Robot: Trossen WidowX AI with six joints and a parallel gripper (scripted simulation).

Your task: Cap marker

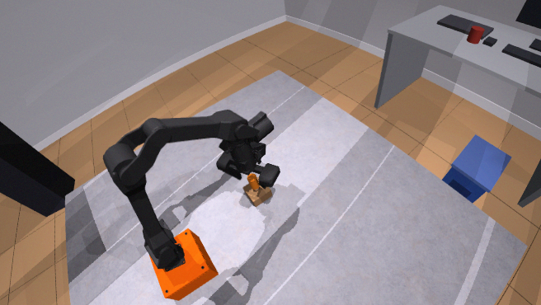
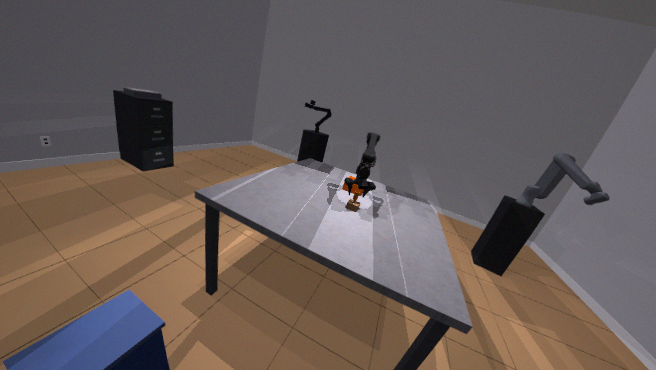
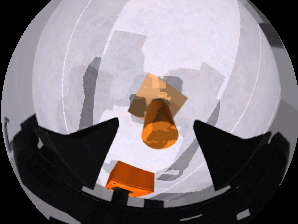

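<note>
Now: gripper tip right at the orange cap. Also, from my gripper tip: holder block (6 cm below).
</note>
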